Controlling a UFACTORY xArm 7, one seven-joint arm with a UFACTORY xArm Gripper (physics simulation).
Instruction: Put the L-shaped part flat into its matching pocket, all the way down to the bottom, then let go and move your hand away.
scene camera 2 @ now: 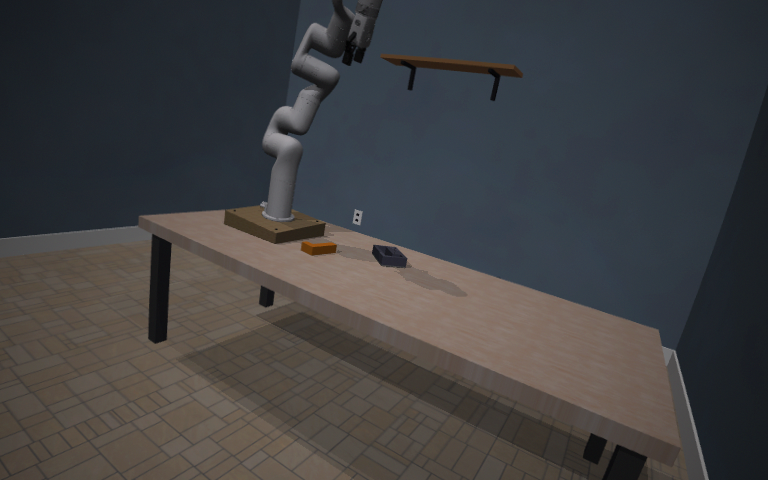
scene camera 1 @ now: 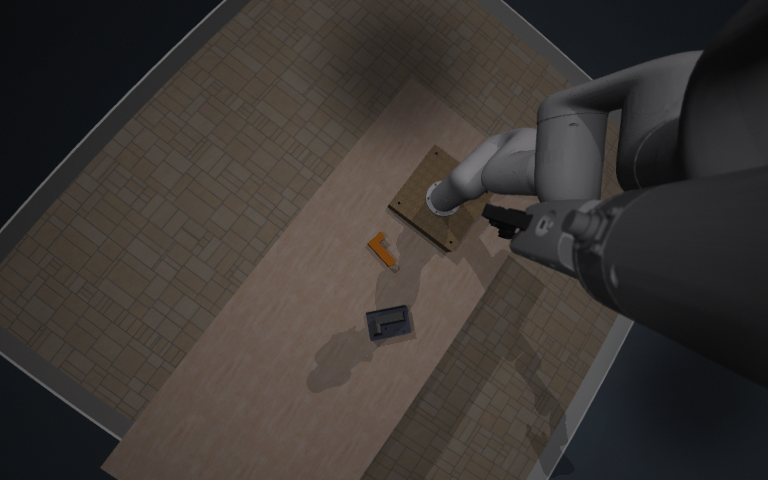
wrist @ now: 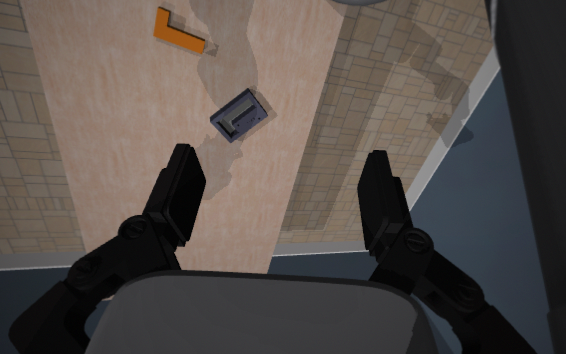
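Observation:
The orange L-shaped part lies flat on the table, between the robot's base and the pocket block. The dark blue-grey block lies on the table apart from the part; its L-shaped pocket faces up and holds no part. My gripper is open and empty, high above the table. In the wrist view both part and block show beyond the fingertips, towards the upper left. In scene camera 1 the fingers are seen at the right, partly hidden by the gripper's body.
The arm's base stands on a square wooden plate near the orange part. The table is long, with its edge beyond the block. A wooden shelf is on the wall near the gripper's height in scene camera 2.

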